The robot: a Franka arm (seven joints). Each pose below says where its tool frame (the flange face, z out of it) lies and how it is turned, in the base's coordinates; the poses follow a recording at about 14 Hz.
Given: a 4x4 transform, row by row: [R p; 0 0 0 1], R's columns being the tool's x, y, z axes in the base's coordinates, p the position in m. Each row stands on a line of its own.
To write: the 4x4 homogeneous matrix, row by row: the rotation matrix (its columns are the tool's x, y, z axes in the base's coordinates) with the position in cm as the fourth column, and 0 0 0 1 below. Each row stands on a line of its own. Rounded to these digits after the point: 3 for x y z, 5 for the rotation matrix.
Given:
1:
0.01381 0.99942 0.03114 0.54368
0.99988 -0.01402 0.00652 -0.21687
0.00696 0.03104 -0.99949 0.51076
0 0 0 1
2:
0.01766 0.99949 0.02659 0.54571
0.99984 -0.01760 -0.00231 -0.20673
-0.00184 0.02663 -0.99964 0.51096
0 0 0 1
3:
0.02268 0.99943 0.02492 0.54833
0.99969 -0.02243 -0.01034 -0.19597
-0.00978 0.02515 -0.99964 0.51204
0 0 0 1
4:
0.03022 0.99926 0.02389 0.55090
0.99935 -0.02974 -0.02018 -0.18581
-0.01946 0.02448 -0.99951 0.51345
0 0 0 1
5:
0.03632 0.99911 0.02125 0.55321
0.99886 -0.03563 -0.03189 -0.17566
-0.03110 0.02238 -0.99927 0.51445
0 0 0 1
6:
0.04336 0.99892 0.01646 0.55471
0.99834 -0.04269 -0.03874 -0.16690
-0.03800 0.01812 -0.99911 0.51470
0 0 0 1
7:
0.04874 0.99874 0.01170 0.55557
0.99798 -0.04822 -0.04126 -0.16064
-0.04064 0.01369 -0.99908 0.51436
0 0 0 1
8:
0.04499 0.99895 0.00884 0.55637
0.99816 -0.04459 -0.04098 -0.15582
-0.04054 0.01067 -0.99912 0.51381
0 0 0 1
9:
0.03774 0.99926 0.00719 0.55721
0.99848 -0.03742 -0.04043 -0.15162
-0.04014 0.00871 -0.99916 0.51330
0 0 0 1
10:
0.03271 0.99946 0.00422 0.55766
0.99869 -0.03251 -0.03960 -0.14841
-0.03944 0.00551 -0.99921 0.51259
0 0 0 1
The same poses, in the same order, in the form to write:
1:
0.01381 0.99942 0.03114 54.368
0.99988 -0.01402 0.00652 -21.687
0.00696 0.03104 -0.99949 51.076
0 0 0 1

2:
0.01766 0.99949 0.02659 54.571
0.99984 -0.01760 -0.00231 -20.673
-0.00184 0.02663 -0.99964 51.096
0 0 0 1

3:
0.02268 0.99943 0.02492 54.833
0.99969 -0.02243 -0.01034 -19.597
-0.00978 0.02515 -0.99964 51.204
0 0 0 1

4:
0.03022 0.99926 0.02389 55.090
0.99935 -0.02974 -0.02018 -18.581
-0.01946 0.02448 -0.99951 51.345
0 0 0 1

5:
0.03632 0.99911 0.02125 55.321
0.99886 -0.03563 -0.03189 -17.566
-0.03110 0.02238 -0.99927 51.445
0 0 0 1

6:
0.04336 0.99892 0.01646 55.471
0.99834 -0.04269 -0.03874 -16.690
-0.03800 0.01812 -0.99911 51.470
0 0 0 1

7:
0.04874 0.99874 0.01170 55.557
0.99798 -0.04822 -0.04126 -16.064
-0.04064 0.01369 -0.99908 51.436
0 0 0 1

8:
0.04499 0.99895 0.00884 55.637
0.99816 -0.04459 -0.04098 -15.582
-0.04054 0.01067 -0.99912 51.381
0 0 0 1

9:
0.03774 0.99926 0.00719 55.721
0.99848 -0.03742 -0.04043 -15.162
-0.04014 0.00871 -0.99916 51.330
0 0 0 1

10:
0.03271 0.99946 0.00422 55.766
0.99869 -0.03251 -0.03960 -14.841
-0.03944 0.00551 -0.99921 51.259
0 0 0 1

